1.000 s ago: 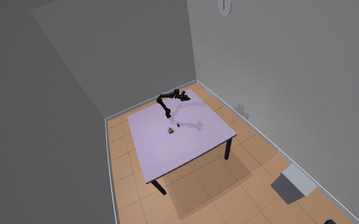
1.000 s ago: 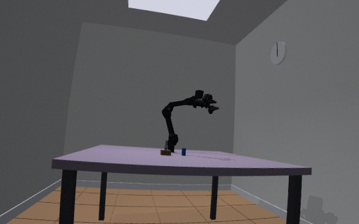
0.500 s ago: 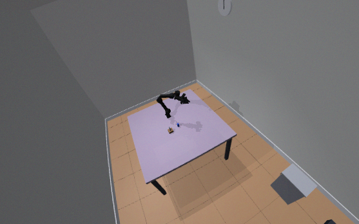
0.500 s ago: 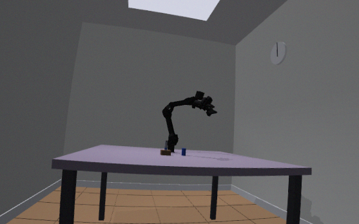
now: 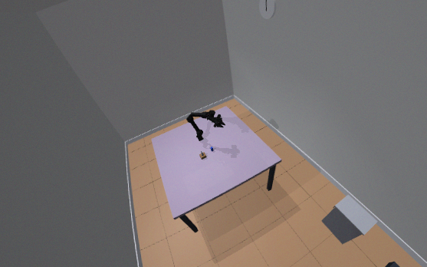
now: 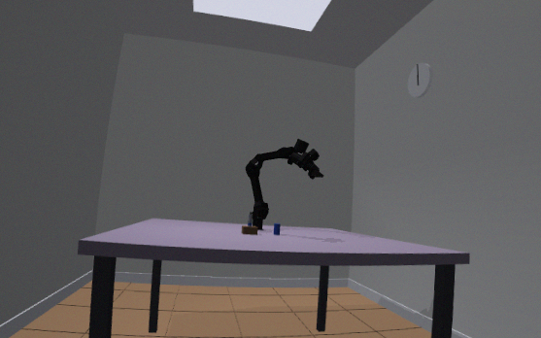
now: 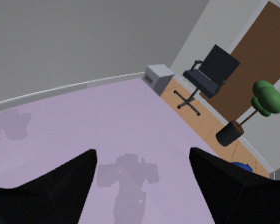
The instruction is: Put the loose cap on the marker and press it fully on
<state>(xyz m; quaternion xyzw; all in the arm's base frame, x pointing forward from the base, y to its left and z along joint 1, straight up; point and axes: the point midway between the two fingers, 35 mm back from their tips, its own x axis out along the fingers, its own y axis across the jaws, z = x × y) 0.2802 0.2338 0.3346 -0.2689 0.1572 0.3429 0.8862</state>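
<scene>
My gripper tip is now 29 cm above the blue cap, 20 cm to the left of it and 3 cm past it. The rest, counted from my gripper tip: brown holder block 34 cm to the right, 30 cm below.
</scene>
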